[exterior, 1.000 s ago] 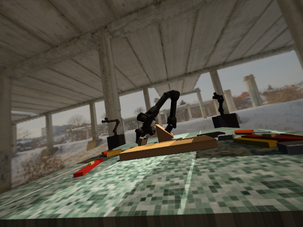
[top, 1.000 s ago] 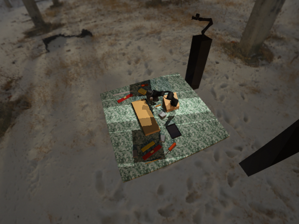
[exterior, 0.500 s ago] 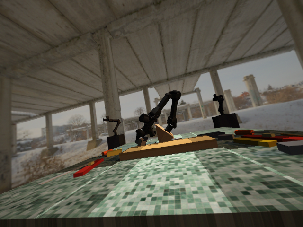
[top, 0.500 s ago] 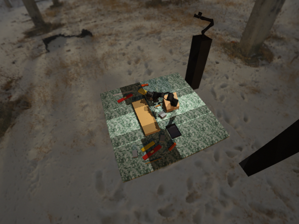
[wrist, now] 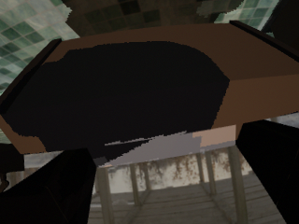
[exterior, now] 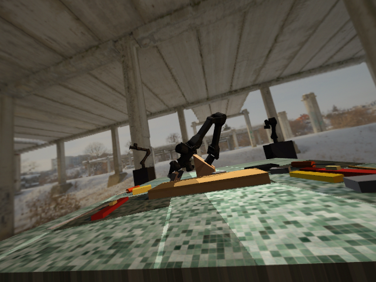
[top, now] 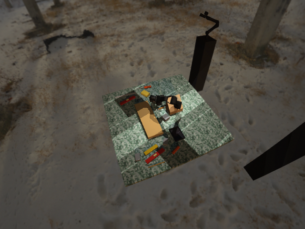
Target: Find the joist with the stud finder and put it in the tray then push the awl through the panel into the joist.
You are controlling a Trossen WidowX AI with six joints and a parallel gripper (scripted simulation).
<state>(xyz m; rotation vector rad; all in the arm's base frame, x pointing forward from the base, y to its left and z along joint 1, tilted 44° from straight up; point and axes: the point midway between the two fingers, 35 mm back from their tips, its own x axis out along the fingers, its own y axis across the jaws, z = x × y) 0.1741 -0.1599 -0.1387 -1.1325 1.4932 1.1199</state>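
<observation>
My gripper tip is 20 mm short of the orange-handled awl, 140 mm to the right of it and 70 mm above it. Round my gripper tip: yellow block: 80 mm ahead, 190 mm to the right, 60 mm below; then stud finder: 20 mm ahead, 10 mm below; then black tray: 10 mm behind, 550 mm to the left, 60 mm below.
</observation>
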